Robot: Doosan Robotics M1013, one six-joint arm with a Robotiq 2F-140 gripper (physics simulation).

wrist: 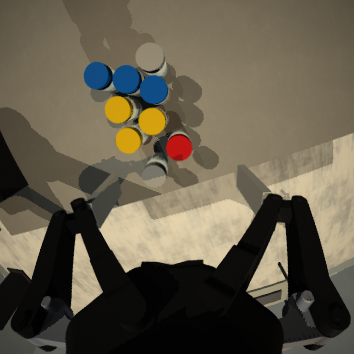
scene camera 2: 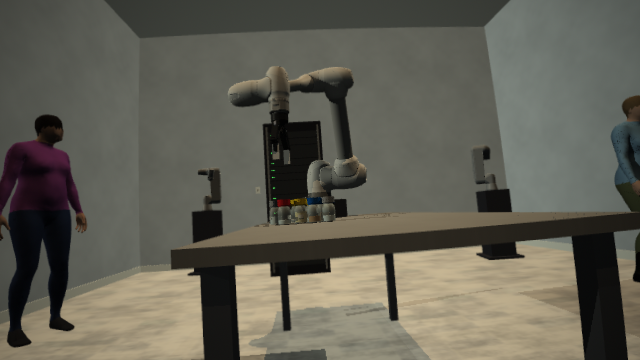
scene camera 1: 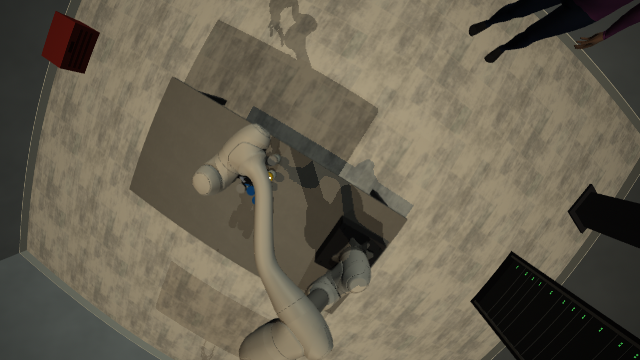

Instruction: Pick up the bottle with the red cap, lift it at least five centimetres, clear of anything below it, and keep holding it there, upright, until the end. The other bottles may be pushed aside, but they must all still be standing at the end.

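Places are measured from the arm's base along level axes (x up, y ahead, z left), in millimetres.
Pixels of known places: gripper, fingertip midpoint: [wrist: 176, 179] [scene camera 2: 282, 162]; arm's base at its link origin: [scene camera 1: 352, 256].
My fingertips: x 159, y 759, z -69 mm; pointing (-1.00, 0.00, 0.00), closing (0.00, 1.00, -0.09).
Ahead of a thing's pixels: the offset from my fingertips to its top centre.
The red-capped bottle {dz -3, dx -162, dy +1 mm} [wrist: 179, 147] [scene camera 2: 284, 215] stands upright on the table, at the lower right of the cluster in the wrist view. A grey-capped bottle {dz -56, dx -162, dy -66 mm} [wrist: 154, 174] stands to its lower left, and a yellow-capped bottle {dz +61, dx -162, dy -44 mm} [wrist: 152, 121] to its upper left. Two more yellow caps {dz +99, dx -162, dy -108 mm} [wrist: 119, 109] {dz +32, dx -162, dy -102 mm} [wrist: 128, 140], three blue caps {dz +176, dx -162, dy -136 mm} [wrist: 98, 76] {dz +153, dx -162, dy -77 mm} [wrist: 126, 79] {dz +121, dx -162, dy -28 mm} [wrist: 153, 90] and another grey cap {dz +184, dx -162, dy -24 mm} [wrist: 150, 56] are farther up. My gripper [wrist: 176, 179] [scene camera 2: 281, 154] is open and empty, pointing down high above the bottles. In scene camera 1 the arm hides the gripper and the red cap.
The table [scene camera 1: 165, 150] [scene camera 2: 400, 236] ends close to the red and lower grey bottles, with the floor beyond its edge. In scene camera 1, a dark box [scene camera 1: 327, 246] is near the arm's base. A server rack [scene camera 2: 300, 145] stands behind the table. People and other robots stand farther off.
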